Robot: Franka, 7 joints.
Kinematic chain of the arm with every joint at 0, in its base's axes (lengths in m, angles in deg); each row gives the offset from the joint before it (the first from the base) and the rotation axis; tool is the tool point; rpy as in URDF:
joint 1: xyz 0 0 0.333 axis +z
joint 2: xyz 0 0 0 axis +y
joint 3: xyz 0 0 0.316 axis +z
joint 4: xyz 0.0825 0 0 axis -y
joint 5: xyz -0.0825 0 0.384 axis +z
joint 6: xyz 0 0 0 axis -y
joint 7: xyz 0.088 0 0 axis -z
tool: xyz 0 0 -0.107 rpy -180 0 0
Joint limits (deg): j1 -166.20..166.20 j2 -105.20..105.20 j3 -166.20..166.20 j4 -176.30..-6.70 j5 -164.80..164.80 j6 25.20..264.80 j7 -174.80..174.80
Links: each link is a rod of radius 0.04 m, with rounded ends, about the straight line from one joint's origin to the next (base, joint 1, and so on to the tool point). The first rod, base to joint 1, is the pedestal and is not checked.
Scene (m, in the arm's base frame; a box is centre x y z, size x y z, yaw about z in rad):
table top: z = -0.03
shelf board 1: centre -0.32 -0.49 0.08 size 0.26 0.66 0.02 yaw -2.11
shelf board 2: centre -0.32 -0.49 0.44 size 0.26 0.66 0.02 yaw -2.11
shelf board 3: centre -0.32 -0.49 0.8 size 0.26 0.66 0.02 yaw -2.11
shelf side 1: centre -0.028 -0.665 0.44 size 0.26 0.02 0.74 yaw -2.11
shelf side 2: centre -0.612 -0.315 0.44 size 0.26 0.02 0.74 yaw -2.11
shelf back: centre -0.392 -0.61 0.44 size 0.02 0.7 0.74 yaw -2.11
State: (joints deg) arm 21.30 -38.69 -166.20 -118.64 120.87 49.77 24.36
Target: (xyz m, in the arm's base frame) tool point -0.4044 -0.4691 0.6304
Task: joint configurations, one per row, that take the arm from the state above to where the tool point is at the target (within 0.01 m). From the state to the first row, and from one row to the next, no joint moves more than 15 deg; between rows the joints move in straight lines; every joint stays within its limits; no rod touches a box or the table.
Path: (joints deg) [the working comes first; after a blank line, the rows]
Joints at the target: 24.47 -20.77 -160.90 -91.05 128.72 55.78 24.36
Straight joint move there: touches shelf board 2.

1: 15.79 -34.29 -166.20 -129.86 116.78 44.39 24.36
2: 10.27 -29.90 -166.20 -141.08 112.69 39.02 24.36
3: 4.76 -25.50 -166.20 -152.29 108.60 33.64 24.36
4: 4.86 -14.23 -166.20 -147.66 109.47 31.53 24.36
5: 4.96 -2.96 -166.20 -143.02 110.33 29.42 24.36
6: 5.06 8.31 -166.20 -138.38 111.19 27.31 24.36
7: 5.16 19.58 -166.20 -133.75 112.05 25.20 24.36
8: 11.59 6.13 -164.43 -119.51 117.60 35.39 24.36
9: 18.03 -7.32 -162.67 -105.28 123.16 45.59 24.36
10: 24.47 -20.77 -160.90 -91.05 128.72 55.78 24.36

